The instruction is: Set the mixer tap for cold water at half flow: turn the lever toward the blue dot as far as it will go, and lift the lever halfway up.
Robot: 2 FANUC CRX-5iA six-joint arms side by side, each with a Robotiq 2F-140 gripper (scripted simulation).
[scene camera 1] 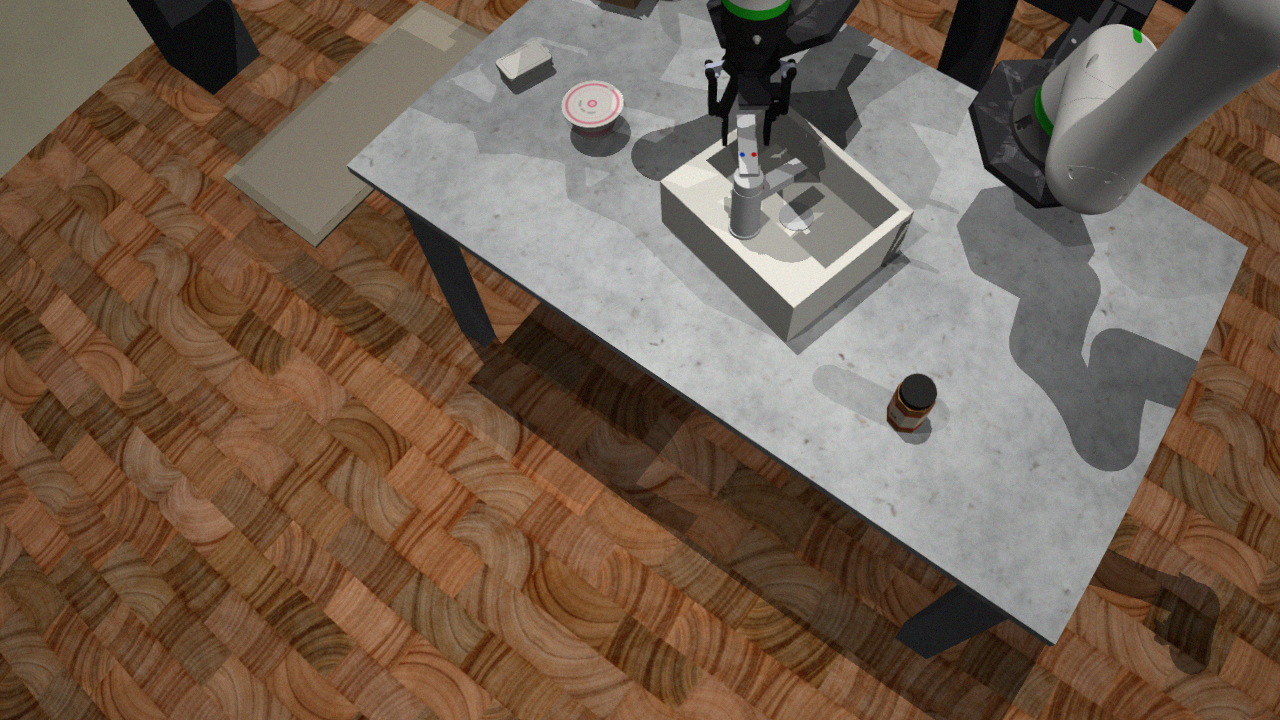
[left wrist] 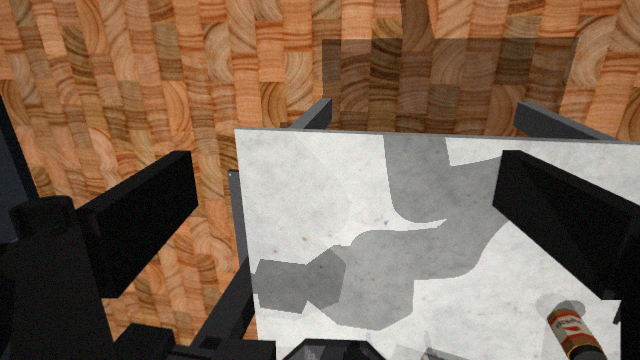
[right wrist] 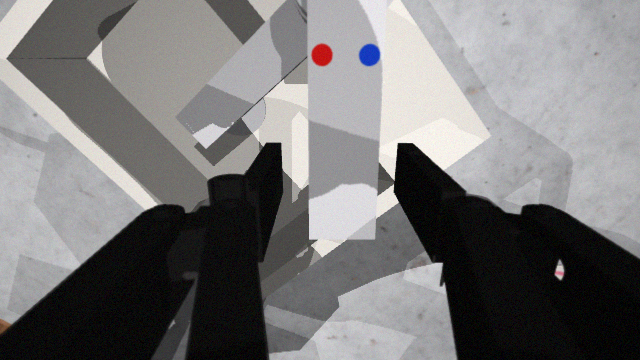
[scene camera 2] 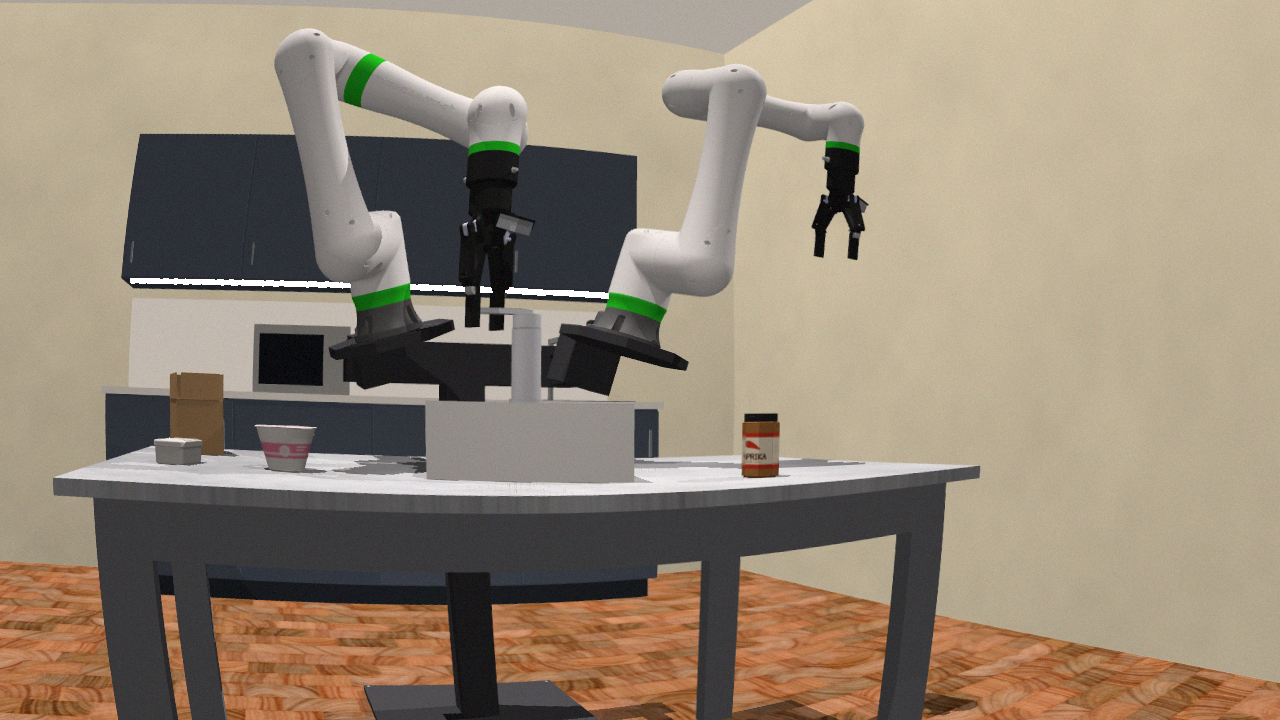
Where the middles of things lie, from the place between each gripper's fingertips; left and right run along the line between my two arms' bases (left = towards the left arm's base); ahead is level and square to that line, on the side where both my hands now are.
Now: right hand [scene camera 2: 484, 328] 4 cm short of the flat lever [scene camera 1: 746, 128] and 3 cm to the right of it. Round my right hand: pink-and-white bowl [scene camera 1: 593, 105] (4 cm behind, 36 cm to the right, 23 cm below); then paprika jar [scene camera 2: 760, 431] (16 cm ahead, 43 cm to the left, 22 cm below); then white basin [scene camera 1: 838, 203] (4 cm behind, 8 cm to the left, 24 cm below).
The paprika jar lies 42 cm ahead of my left hand [scene camera 2: 835, 258], 52 cm to the right of it and 45 cm below it. Round my left hand: pink-and-white bowl: 22 cm ahead, 131 cm to the right, 45 cm below; white basin: 21 cm ahead, 88 cm to the right, 46 cm below; flat lever: 29 cm ahead, 93 cm to the right, 22 cm below.
